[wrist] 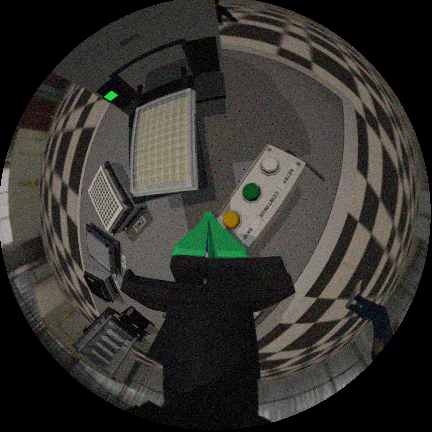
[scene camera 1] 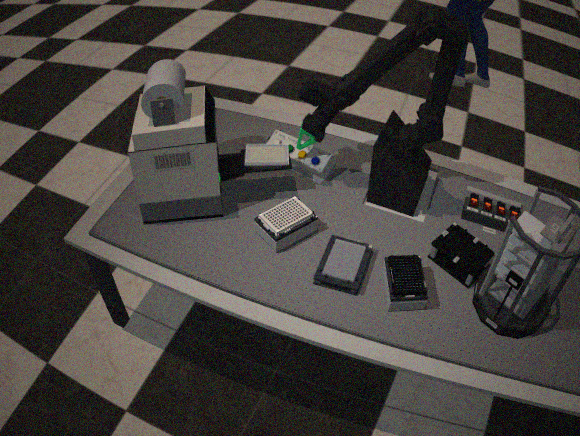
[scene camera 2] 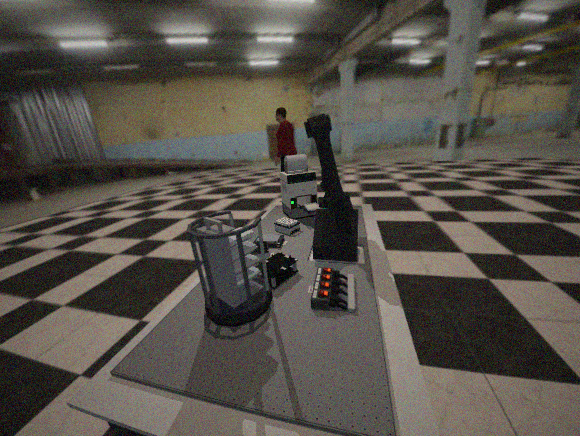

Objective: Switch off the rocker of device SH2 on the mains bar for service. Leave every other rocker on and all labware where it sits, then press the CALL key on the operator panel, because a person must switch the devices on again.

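Places are measured from the arm's base along level axes (x left, y down, z back), in centimetres.
Pixels of known places: gripper, fingertip midpoint: (wrist: 207, 215) (scene camera 1: 298, 148); arm's base at its link origin: (scene camera 1: 403, 141) (scene camera 2: 342, 223).
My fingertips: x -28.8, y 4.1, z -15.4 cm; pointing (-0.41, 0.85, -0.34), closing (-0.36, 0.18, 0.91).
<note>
For each thing: its top centre in the pictures, then the offset to it from my fingertips.
- operator panel at its top centre: (wrist: 256, 217) (scene camera 1: 300, 143) dy +2.5, dx -2.1, dz +5.7 cm
- white key at its top centre: (wrist: 271, 163) dy +3.5, dx -9.9, dz +4.7 cm
- green key at its top centre: (wrist: 252, 191) (scene camera 1: 289, 146) dy +3.5, dx -4.9, dz +3.9 cm
- yellow key at its top centre: (wrist: 231, 221) (scene camera 1: 302, 152) dy +3.5, dx +0.0, dz +3.1 cm
- blue key at its top centre: (scene camera 1: 315, 158) dy +3.5, dx +4.9, dz +2.3 cm
- tall instrument at its top centre: (scene camera 1: 166, 70) (scene camera 2: 295, 155) dy -34.7, dx -27.0, dz -24.9 cm
- white tip rack at its top centre: (wrist: 101, 197) (scene camera 1: 286, 213) (scene camera 2: 286, 220) dy +4.0, dx +8.3, dz -22.9 cm
- grey plate at its top centre: (scene camera 1: 344, 259) (wrist: 96, 250) (scene camera 2: 268, 237) dy +7.5, dx +28.1, dz -27.4 cm
- black rack at its top centre: (scene camera 1: 407, 273) (wrist: 93, 288) dy +4.0, dx +45.7, dz -27.3 cm
- black fixture at its top centre: (scene camera 1: 465, 244) (scene camera 2: 275, 260) (wrist: 127, 329) dy +3.3, dx +58.0, dz -10.2 cm
- caged carousel at its top centre: (scene camera 1: 553, 214) (scene camera 2: 223, 215) dy -24.2, dx +77.6, dz -17.9 cm
The mains bar (scene camera 1: 482, 219) (scene camera 2: 320, 303) stands right of the arm's base in scene camera 1. Several rockers on it show orange light; their labels are too small to read. The operator panel (scene camera 1: 320, 168) (wrist: 286, 156) has a white key (wrist: 270, 166), a green key (scene camera 1: 291, 148) (wrist: 251, 191), a yellow key (scene camera 1: 301, 154) (wrist: 231, 219) and a blue key (scene camera 1: 315, 160). The CALL label does not show; in the wrist view my fingers hide that end. My gripper (scene camera 1: 304, 141) (wrist: 207, 215) is shut and empty, above the panel near the yellow key.
A tall instrument (scene camera 1: 175, 175) (scene camera 2: 299, 190) holds out a plate (scene camera 1: 267, 155) (wrist: 164, 145) beside the panel. A white tip rack (scene camera 1: 286, 216), a grey plate (scene camera 1: 345, 259), a black rack (scene camera 1: 406, 275), a black fixture (scene camera 1: 460, 252) and a caged carousel (scene camera 1: 536, 255) (scene camera 2: 220, 265) stand on the table.
</note>
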